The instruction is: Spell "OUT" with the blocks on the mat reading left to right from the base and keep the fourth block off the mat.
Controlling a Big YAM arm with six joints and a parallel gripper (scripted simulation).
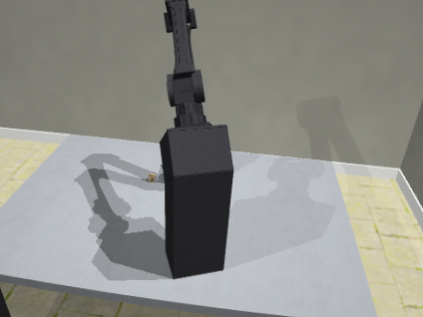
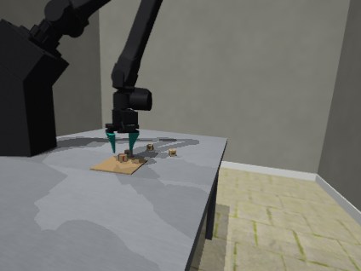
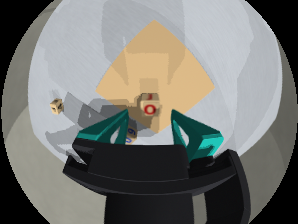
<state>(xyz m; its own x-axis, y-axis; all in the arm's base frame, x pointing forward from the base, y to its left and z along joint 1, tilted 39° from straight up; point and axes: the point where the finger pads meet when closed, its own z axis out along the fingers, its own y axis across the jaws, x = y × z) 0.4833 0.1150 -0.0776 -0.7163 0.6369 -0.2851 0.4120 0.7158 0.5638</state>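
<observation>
The tan mat is 2 cm ahead of my hand, 2 cm to the right of it and 4 cm below it.
</observation>
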